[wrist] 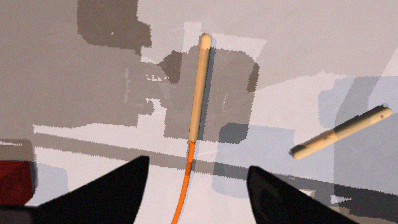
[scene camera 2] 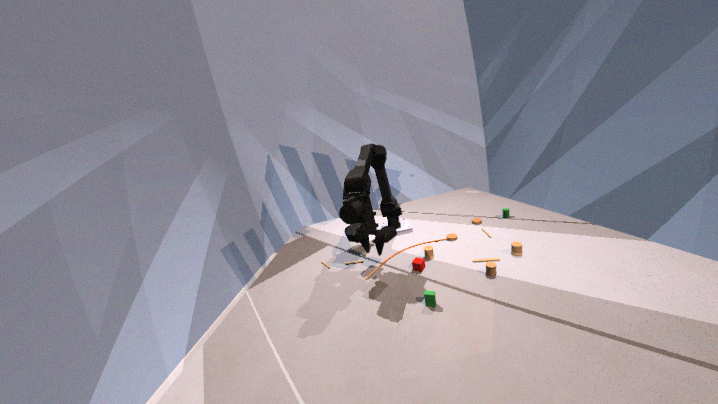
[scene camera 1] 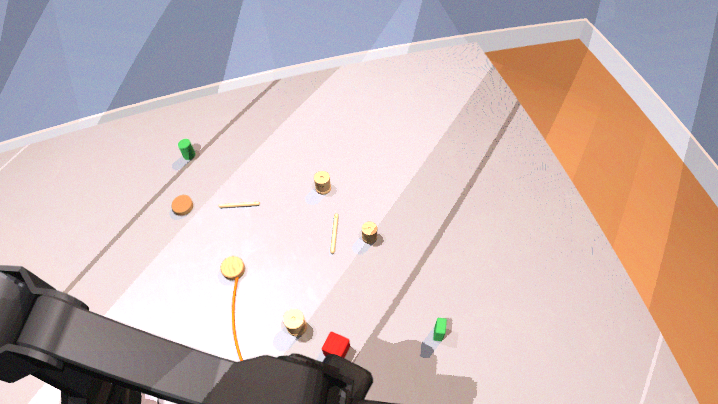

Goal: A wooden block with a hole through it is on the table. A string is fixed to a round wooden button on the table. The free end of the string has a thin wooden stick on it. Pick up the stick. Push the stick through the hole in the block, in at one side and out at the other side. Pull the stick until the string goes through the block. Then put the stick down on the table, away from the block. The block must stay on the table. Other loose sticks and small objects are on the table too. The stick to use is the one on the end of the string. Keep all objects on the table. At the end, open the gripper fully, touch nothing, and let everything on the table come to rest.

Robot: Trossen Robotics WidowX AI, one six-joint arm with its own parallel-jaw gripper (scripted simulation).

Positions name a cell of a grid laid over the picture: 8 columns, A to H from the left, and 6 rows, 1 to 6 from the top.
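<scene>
I can see my gripper (scene camera 2: E4), and the wrist view has my gripper in it too (wrist: E5).
</scene>
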